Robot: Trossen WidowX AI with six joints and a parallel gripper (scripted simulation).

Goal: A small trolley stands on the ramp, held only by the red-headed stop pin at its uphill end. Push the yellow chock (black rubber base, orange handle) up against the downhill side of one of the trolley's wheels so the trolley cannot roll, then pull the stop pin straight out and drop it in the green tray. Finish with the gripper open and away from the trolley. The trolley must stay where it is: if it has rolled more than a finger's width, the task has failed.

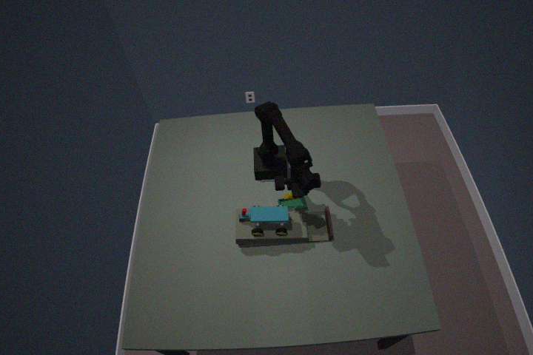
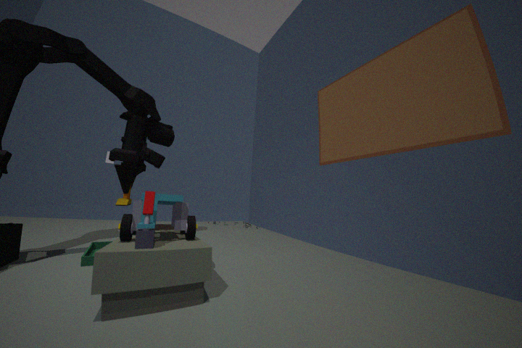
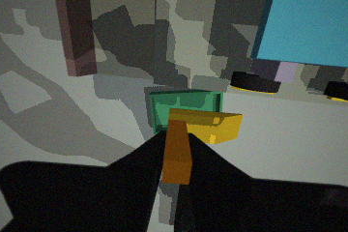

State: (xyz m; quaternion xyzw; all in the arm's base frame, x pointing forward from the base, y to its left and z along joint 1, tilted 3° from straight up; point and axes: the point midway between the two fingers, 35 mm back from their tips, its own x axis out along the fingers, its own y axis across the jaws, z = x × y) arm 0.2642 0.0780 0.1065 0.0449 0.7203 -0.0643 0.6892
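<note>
Now: the red-headed stop pin 4 cm ahead of my gripper tip, 25 cm to the right of it and 3 cm below it. Also, from my gripper tip: blue trolley: 7 cm ahead, 14 cm to the right, 5 cm below; grey ramp: 7 cm ahead, 14 cm to the right, 11 cm below; yellow chock: 2 cm to the right, 1 cm below.
</note>
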